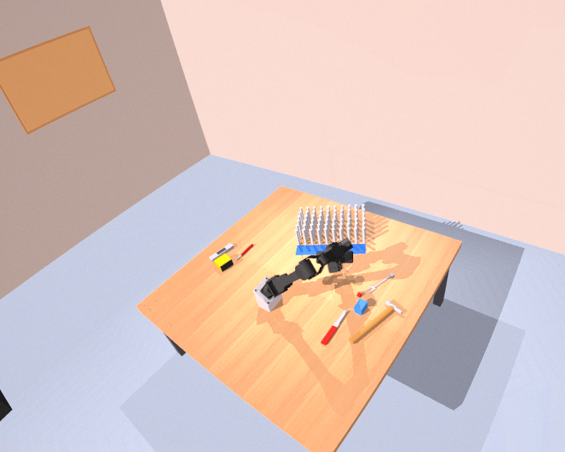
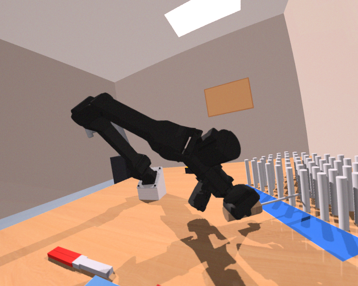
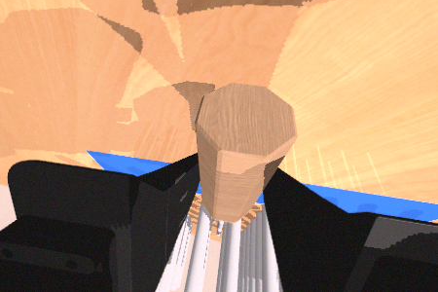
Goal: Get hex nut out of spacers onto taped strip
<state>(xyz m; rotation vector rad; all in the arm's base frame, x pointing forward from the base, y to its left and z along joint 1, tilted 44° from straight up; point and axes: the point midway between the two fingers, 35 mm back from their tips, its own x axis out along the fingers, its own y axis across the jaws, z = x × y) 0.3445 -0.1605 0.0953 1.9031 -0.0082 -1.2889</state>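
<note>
My gripper tip is now 90 mm short of the blue taped strip, 90 mm to the right of it and 30 mm above it. The rest, counted from my gripper tip: fork wrench (30 mm behind, 260 mm to the right, 30 mm below); then red piece (150 mm behind, 200 mm to the right, 20 mm below); then hex nut (250 mm ahead, 110 mm to the left, 30 mm below).
</note>
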